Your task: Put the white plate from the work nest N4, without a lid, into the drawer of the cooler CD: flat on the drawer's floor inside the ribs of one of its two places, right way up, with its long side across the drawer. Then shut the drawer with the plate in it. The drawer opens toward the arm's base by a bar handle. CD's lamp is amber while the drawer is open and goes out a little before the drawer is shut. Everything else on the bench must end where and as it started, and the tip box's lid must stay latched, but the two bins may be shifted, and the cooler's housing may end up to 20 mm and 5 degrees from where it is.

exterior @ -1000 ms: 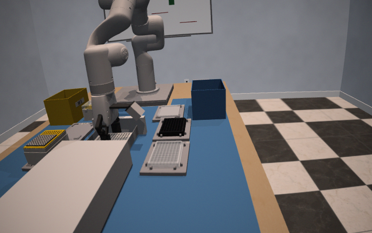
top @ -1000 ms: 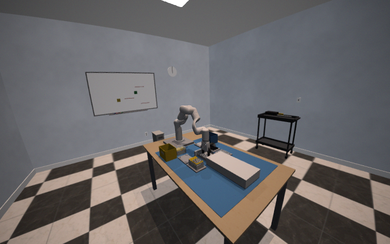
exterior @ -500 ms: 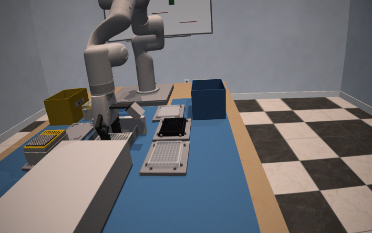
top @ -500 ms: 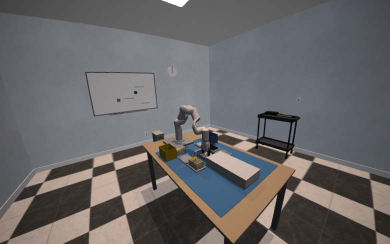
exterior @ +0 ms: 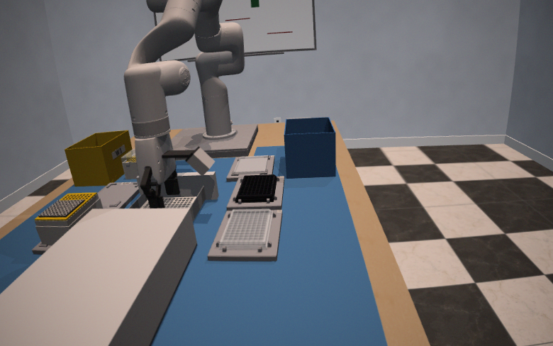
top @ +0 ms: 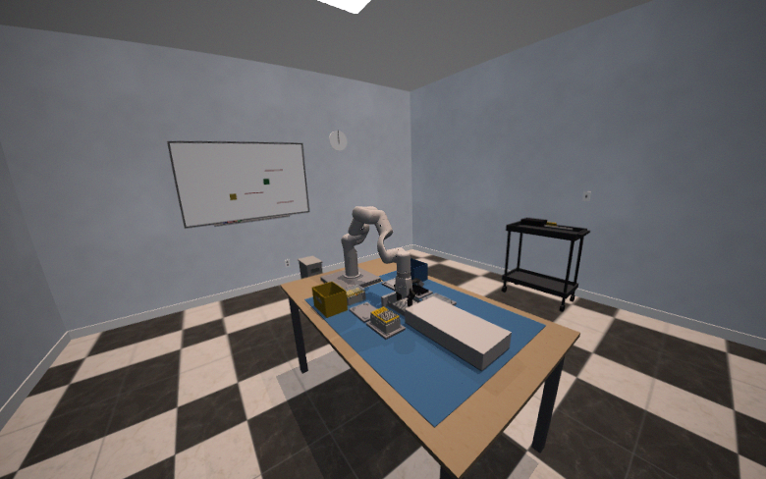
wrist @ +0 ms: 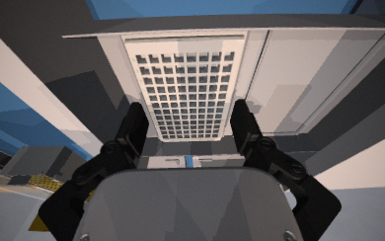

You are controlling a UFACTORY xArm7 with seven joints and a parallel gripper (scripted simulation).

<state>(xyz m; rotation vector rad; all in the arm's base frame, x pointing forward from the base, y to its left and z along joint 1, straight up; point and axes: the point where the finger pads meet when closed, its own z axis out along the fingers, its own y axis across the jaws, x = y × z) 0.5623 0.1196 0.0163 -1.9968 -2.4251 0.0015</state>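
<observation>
My gripper is now 2 cm above the white plate. From my hand the other things lie so: drawer: 3 cm ahead, 1 cm to the left, 2 cm below; then yellow tip box: 11 cm ahead, 18 cm to the right, 1 cm above; then clear plate: 4 cm ahead, 20 cm to the left, 2 cm below.
</observation>
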